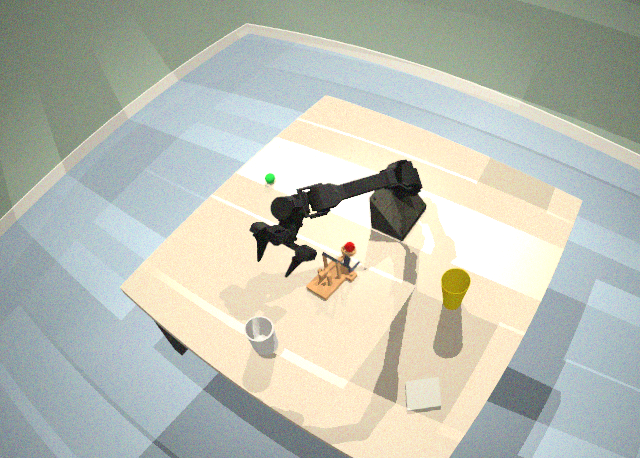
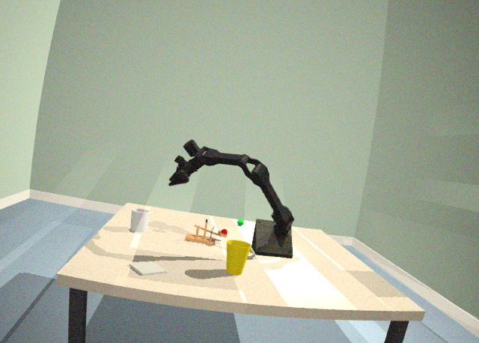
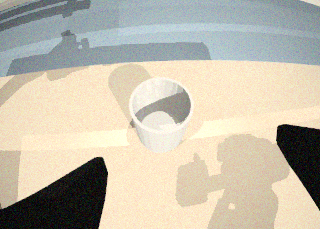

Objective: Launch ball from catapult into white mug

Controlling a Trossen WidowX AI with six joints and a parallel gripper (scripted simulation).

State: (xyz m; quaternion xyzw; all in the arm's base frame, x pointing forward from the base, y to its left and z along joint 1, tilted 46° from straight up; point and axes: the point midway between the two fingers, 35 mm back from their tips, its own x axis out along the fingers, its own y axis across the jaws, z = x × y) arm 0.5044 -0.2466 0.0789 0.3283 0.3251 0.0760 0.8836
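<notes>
Now: gripper tip 290 mm past the red ball, 190 mm above it and 70 mm to the right of it. From my gripper tip the other things lie so: white mug: 230 mm below, 120 mm ahead, 10 mm to the right; then wooden catapult: 220 mm behind, 200 mm below, 80 mm to the left; then yellow cup: 450 mm to the left, 260 mm behind, 220 mm below.
</notes>
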